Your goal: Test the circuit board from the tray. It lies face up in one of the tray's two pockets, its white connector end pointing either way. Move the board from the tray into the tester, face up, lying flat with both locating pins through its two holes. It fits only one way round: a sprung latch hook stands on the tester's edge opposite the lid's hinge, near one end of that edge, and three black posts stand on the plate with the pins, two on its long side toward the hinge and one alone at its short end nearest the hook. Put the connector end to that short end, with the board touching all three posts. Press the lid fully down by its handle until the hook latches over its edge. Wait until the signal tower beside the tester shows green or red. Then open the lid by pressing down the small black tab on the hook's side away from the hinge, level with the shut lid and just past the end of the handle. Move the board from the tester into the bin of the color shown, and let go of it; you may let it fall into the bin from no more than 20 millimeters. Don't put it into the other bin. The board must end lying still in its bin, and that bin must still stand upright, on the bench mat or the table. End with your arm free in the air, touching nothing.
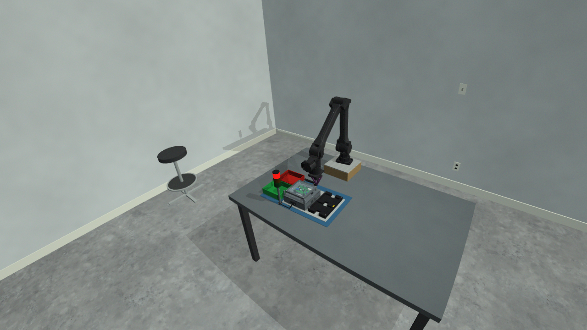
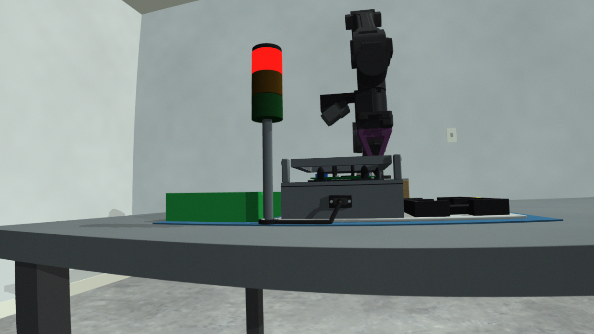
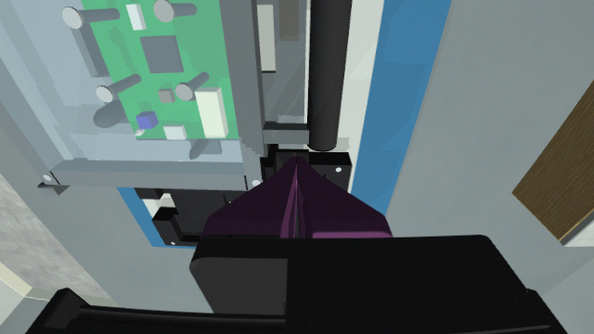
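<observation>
Right now my hand is 1 cm short of the black latch hook and 1 cm above it. From my hand the other things lie so: green circuit board: 7 cm to the right, 6 cm ahead, 3 cm below; then black tester plate: 7 cm ahead, 6 cm to the right, 3 cm below; then clear lid: 7 cm to the right, 7 cm ahead, 1 cm below.
</observation>
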